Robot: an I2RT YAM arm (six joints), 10 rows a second.
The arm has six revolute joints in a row. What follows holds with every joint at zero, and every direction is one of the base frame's.
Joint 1 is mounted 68 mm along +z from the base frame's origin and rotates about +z.
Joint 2 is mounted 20 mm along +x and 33.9 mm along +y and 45.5 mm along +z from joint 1 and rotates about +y.
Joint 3 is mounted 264 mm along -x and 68.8 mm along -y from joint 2 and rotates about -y.
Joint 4 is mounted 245 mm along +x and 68.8 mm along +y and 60 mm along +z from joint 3 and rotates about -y.
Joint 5 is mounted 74 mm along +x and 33.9 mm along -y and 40.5 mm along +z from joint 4 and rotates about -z.
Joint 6 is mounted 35.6 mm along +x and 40.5 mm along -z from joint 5 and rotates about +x.
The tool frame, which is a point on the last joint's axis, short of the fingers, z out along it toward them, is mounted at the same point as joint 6; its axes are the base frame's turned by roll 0, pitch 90 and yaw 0 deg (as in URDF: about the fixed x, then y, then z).
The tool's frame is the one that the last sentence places.
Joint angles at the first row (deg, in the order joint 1, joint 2, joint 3, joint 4, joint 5, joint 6):
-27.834 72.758 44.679 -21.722 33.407 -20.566
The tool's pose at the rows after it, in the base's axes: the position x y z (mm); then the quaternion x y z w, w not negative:
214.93, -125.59, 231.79, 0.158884, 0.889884, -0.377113, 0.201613
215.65, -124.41, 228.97, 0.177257, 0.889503, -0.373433, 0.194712
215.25, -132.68, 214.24, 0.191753, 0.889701, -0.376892, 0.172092
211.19, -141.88, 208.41, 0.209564, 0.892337, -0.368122, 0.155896
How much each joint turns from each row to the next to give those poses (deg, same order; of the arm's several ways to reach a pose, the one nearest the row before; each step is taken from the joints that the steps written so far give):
2.118 -1.610 0.724 -2.421 0.560 2.372
0.424 0.770 0.317 -1.512 0.897 3.049
-1.646 2.532 -1.233 1.661 0.831 0.573
-2.389 1.283 0.068 -0.660 -1.011 0.714

